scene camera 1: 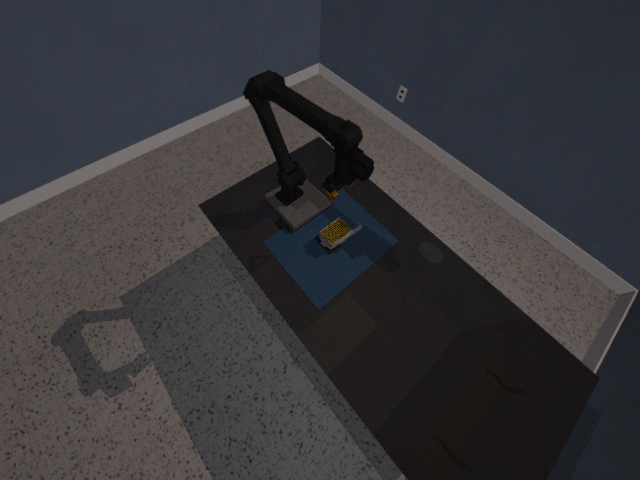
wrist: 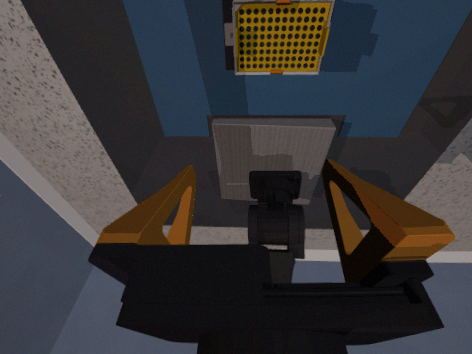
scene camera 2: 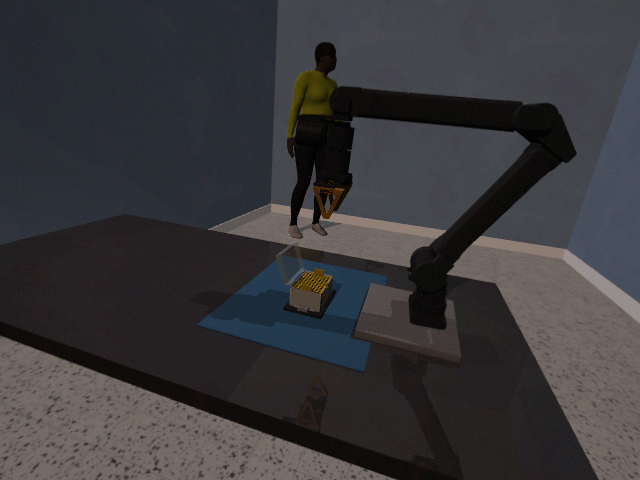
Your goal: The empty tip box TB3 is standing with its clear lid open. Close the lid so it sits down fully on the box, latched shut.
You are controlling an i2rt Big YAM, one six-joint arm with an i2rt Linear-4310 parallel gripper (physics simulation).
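Frame: origin at the arm's base, x ahead, y left, z up, level; metres.
Seen in the pictures: gripper, fingertip midpoint: [scene camera 1: 340,193] [wrist: 257,168] [scene camera 2: 330,214]; arm's base, origin of the base link: [scene camera 1: 289,195] [wrist: 274,183] [scene camera 2: 425,313].
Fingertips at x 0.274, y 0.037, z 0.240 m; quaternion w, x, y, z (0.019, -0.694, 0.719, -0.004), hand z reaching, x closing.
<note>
Offsets run from my fingertips to a thing's middle. Level surfaces: height alone.
The tip box TB3 @[dx +0.036, dy -0.036, dz -0.201 m] [scene camera 1: 326,240] [scene camera 2: 306,300] [wrist: 280,38] is white with a yellow, holed rack on top. It stands upright on a dark base on the blue mat @[dz -0.265 m] [scene camera 1: 320,284] [scene camera 2: 232,314] [wrist: 177,102]. Its clear lid @[dx +0.103, dy -0.042, dz -0.161 m] [scene camera 1: 355,229] [scene camera 2: 291,263] stands open on the side away from the arm's base, tilted up and back; I cannot make it out in the wrist view. My gripper [scene camera 1: 343,190] [scene camera 2: 329,214] [wrist: 257,168] is open, orange fingers wide apart with nothing between them. It hangs high, well above and apart from the box and lid.
The arm's base stands on a grey board [scene camera 1: 312,209] [scene camera 2: 382,321] [wrist: 230,150] beside the mat. The dark table @[dz -0.268 m] [scene camera 1: 403,335] [scene camera 2: 134,330] extends beyond the mat. A person in a yellow top [scene camera 2: 315,100] stands behind the table in the second scene view.
</note>
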